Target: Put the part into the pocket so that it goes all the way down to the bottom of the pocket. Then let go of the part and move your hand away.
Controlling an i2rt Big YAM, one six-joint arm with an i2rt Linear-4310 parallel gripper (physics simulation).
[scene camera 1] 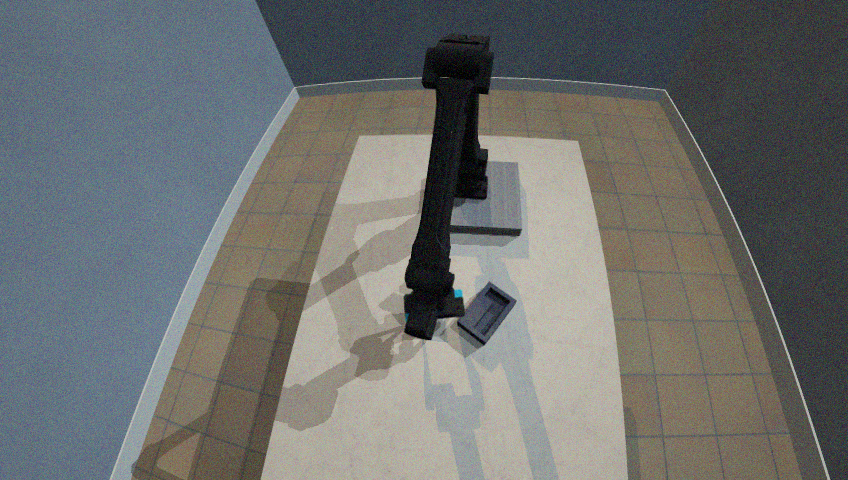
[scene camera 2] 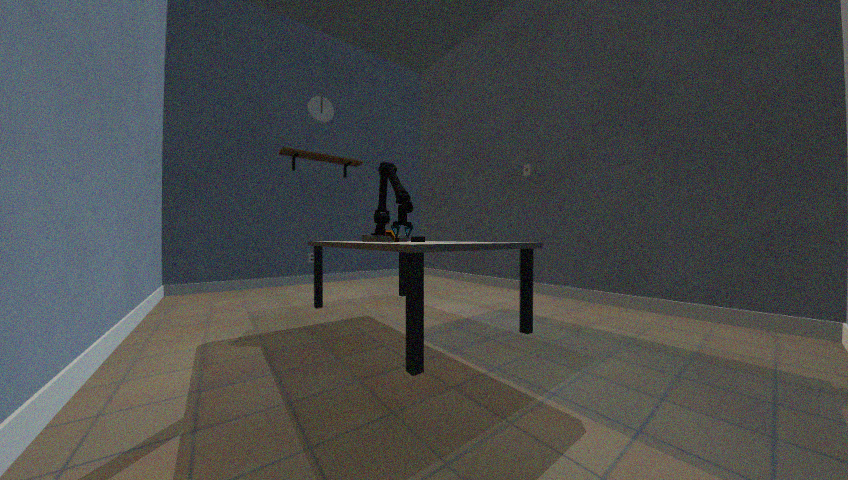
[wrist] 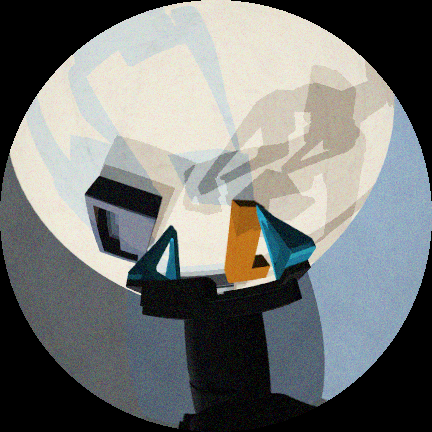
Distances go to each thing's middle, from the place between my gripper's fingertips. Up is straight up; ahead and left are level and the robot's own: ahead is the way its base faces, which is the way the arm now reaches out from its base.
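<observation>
The orange L-shaped block [wrist: 241, 263] is 1 cm above my hand, 5 cm behind it and 4 cm to the right of it. As for the dark grey pocket block [wrist: 122, 217], it is 1 cm below my hand, 2 cm behind it and 13 cm to the left of it.
</observation>
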